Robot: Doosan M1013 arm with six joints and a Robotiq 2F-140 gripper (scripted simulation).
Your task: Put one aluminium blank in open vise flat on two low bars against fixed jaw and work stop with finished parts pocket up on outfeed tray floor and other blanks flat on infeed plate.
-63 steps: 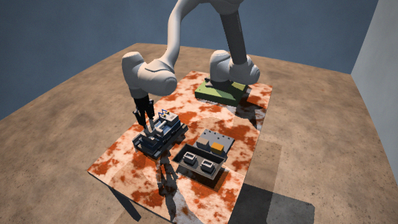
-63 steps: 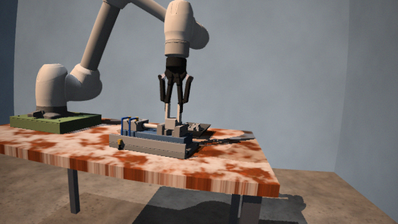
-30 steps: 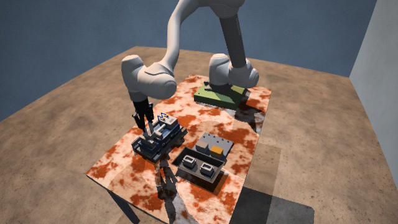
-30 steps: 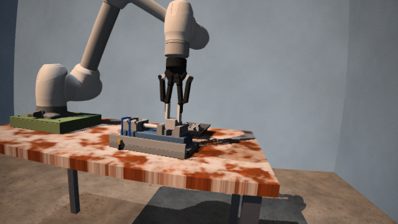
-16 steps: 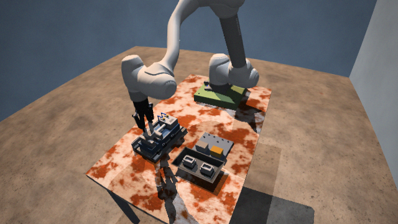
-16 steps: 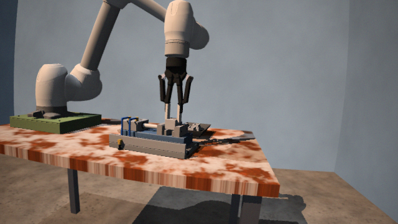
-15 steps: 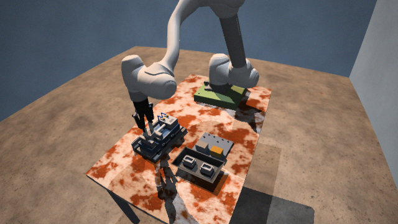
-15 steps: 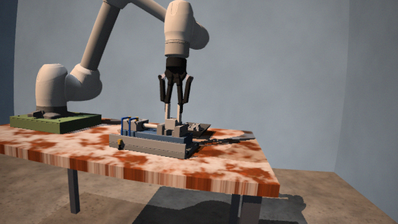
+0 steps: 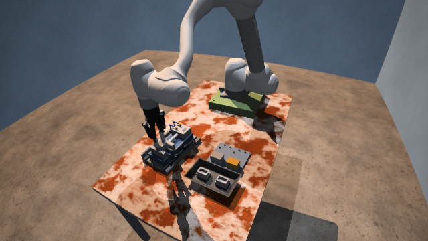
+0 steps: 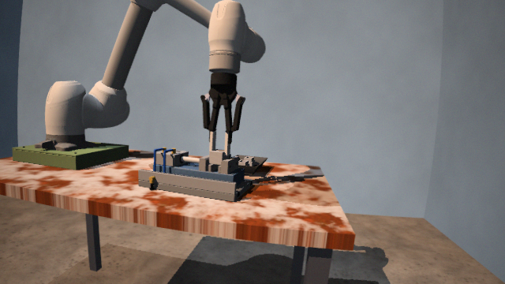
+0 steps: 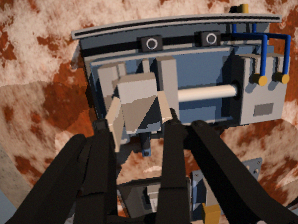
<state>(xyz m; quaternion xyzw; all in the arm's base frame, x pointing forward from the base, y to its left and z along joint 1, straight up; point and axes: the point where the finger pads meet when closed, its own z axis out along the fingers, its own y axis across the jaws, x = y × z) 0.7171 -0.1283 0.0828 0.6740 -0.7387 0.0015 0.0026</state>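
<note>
Now: hand 90 mm past the piston rod, 10 mm to the right of it and 60 mm above it. From my hand the other things lie so: infeed plate (140 mm behind, 320 mm to the left, 130 mm below); vise (70 mm behind, 10 mm to the left, 100 mm below); aluminium blank (100 mm behind, 270 mm to the left, 110 mm below).
</note>
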